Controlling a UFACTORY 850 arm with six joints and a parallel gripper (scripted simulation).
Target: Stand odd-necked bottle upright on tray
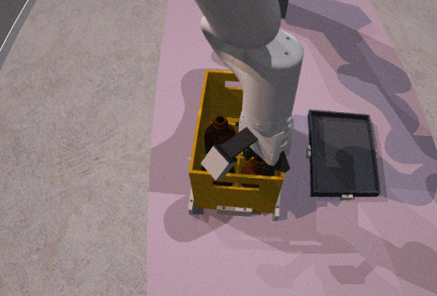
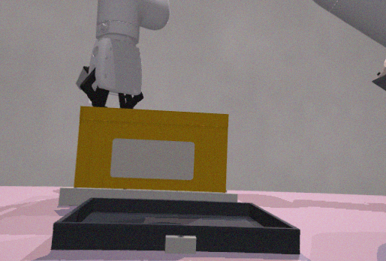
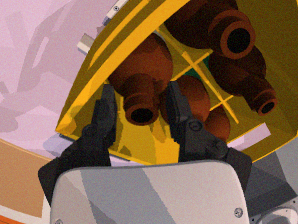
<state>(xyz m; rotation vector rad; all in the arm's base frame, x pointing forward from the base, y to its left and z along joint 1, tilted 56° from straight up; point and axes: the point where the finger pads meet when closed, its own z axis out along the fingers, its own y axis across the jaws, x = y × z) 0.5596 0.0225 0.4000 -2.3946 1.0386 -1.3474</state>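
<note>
My gripper is now 90 mm past the yellow crate, 70 mm above it and 30 mm to the left of it. The rest, counted from my hand: tray 250 mm to the left, 150 mm below, 80 mm behind; bottle 170 mm behind, 70 mm below, 30 mm to the left.
</note>
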